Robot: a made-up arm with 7 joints. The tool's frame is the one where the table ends. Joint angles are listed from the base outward.
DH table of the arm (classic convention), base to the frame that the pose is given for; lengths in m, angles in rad. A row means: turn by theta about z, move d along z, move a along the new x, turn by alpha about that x. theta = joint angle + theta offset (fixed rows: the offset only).
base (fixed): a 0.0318; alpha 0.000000; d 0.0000; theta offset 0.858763
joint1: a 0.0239; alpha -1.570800; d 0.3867; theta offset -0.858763
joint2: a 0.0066; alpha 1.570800; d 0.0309; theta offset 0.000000
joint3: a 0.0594; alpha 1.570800; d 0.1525; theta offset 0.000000
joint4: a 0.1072; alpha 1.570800; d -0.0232; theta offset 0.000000
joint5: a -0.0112; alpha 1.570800; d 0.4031; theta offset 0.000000
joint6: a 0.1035; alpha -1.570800; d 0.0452; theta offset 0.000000
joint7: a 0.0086; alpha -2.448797; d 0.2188; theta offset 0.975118
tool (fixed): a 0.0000; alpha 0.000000; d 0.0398; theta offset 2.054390
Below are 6 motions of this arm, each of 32 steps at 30 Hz.
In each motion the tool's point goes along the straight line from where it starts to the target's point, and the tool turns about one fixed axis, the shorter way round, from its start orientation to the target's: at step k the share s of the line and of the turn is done. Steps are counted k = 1, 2, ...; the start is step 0. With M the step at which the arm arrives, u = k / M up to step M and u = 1 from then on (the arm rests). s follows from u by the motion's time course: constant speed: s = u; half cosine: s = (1 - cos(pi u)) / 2; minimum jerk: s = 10 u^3 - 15 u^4 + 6 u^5.
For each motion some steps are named. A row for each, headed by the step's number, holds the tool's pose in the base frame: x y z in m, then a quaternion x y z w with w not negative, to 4 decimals.
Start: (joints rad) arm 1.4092 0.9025 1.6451 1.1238 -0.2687 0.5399 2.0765
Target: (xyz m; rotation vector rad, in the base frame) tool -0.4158 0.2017 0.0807 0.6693 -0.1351 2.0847
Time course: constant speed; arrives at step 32
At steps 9, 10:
9: -0.5821 0.0815 0.3449 0.2845 0.0858 0.7585 0.5800
10: -0.5748 0.0867 0.3334 0.2842 0.0797 0.7630 0.5751

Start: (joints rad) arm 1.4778 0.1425 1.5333 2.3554 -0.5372 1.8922 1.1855
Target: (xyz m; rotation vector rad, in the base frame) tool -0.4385 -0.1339 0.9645 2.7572 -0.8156 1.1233
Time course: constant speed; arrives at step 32
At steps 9, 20, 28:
9: -0.4260 0.1107 0.8088 0.5919 -0.3622 0.6964 0.1829
20: -0.4320 -0.0063 0.8832 0.7586 -0.3249 0.5536 0.1118
28: -0.4363 -0.0914 0.9374 0.8542 -0.2865 0.4303 0.0559

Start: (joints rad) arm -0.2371 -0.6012 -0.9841 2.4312 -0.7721 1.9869 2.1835
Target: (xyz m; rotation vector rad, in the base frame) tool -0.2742 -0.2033 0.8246 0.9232 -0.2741 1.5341
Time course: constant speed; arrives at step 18
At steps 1, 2, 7, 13, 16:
1: -0.1356 -0.2969 0.8107 0.3498 0.1254 0.9263 0.0629
2: -0.1437 -0.2914 0.8115 0.3576 0.1115 0.9219 0.0990
7: -0.1845 -0.2639 0.8156 0.3881 0.0399 0.8785 0.2756
13: -0.2334 -0.2308 0.8205 0.4047 -0.0478 0.7813 0.4728
16: -0.2579 -0.2143 0.8230 0.4044 -0.0910 0.7158 0.5620

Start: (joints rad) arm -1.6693 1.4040 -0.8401 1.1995 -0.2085 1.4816 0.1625
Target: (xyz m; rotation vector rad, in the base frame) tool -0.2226 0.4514 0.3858 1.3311 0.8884 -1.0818
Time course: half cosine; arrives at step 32
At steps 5, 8, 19, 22, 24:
5: -0.3031 0.1053 0.0484 0.3801 0.3713 -0.5436 0.6498
8: -0.2956 0.1374 0.0798 0.3983 0.3727 -0.5369 0.6435
19: -0.2530 0.3209 0.2586 0.4991 0.3778 -0.4948 0.6028
22: -0.2416 0.3697 0.3061 0.5249 0.3783 -0.4824 0.5905
24: -0.2351 0.3975 0.3333 0.5393 0.3784 -0.4751 0.5833

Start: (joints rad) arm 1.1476 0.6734 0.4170 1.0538 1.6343 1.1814 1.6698
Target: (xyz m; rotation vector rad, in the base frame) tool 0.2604 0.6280 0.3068 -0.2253 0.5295 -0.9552
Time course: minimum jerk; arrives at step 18
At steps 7, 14, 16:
7: -0.0625 0.6174 0.1590 -0.1284 0.3998 -0.1923 0.8870
14: 0.2252 0.6268 0.2907 -0.1098 0.2688 -0.4264 0.8566
16: 0.2551 0.6278 0.3044 -0.1073 0.2539 -0.4492 0.8498

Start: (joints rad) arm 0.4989 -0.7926 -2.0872 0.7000 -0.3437 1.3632 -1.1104
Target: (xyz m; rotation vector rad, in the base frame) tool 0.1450 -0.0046 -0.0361 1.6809 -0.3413 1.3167
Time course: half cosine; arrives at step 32
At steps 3, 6, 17, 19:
3: 0.2534 -0.1671 0.0321 0.3688 -0.5926 0.2787 0.6597
6: 0.2465 -0.1567 0.0277 0.3956 -0.5692 0.3002 0.6553
17: 0.1950 -0.0795 -0.0047 0.5691 -0.3680 0.4408 0.5886
19: 0.1843 -0.0635 -0.0114 0.5987 -0.3214 0.4650 0.5675

